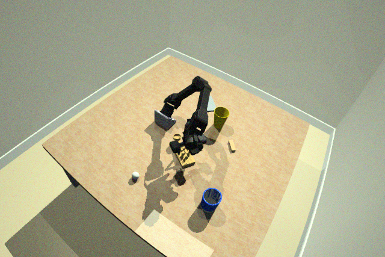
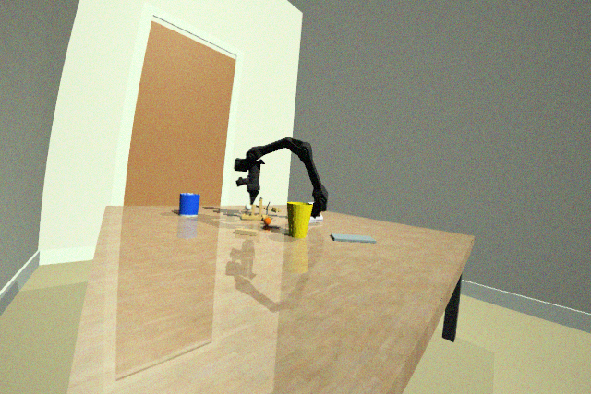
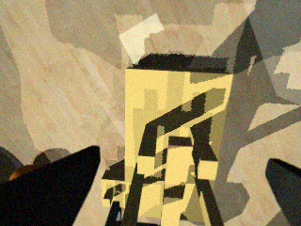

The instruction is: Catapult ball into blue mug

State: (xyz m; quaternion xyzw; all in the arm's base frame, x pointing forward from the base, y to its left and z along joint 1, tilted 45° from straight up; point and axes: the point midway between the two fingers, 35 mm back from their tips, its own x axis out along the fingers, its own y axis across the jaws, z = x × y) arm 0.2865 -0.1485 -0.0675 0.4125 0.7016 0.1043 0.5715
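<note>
Now: gripper tip 150 mm to the right of the orange ball and 60 mm above it. Also, from my gripper tip: wooden catapult 60 mm behind, 50 mm to the left, 20 mm below; then white ball 120 mm behind, 270 mm to the right, 50 mm below; then blue mug 260 mm ahead, 140 mm to the right, 40 mm below.
</note>
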